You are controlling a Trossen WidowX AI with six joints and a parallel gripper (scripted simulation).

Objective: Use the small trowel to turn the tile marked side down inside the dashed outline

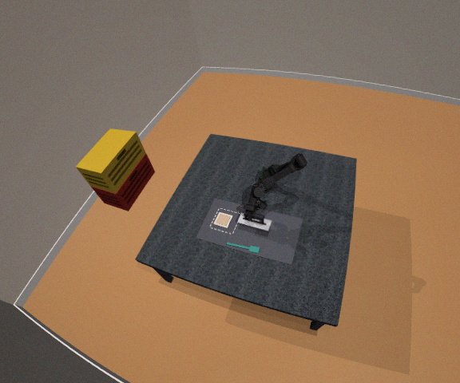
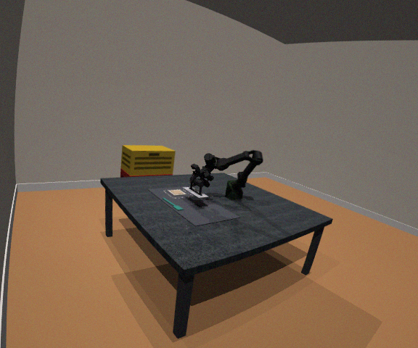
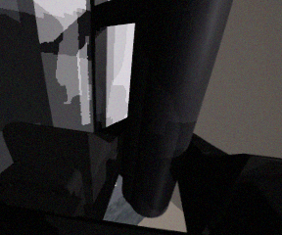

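Now: the grey mat 10 mm behind my gripper tip, 10 mm to the right of it and 150 mm below it. Round my gripper tip: tile: 40 mm behind, 200 mm to the right, 130 mm below; teal trowel: 130 mm ahead, 130 mm below.
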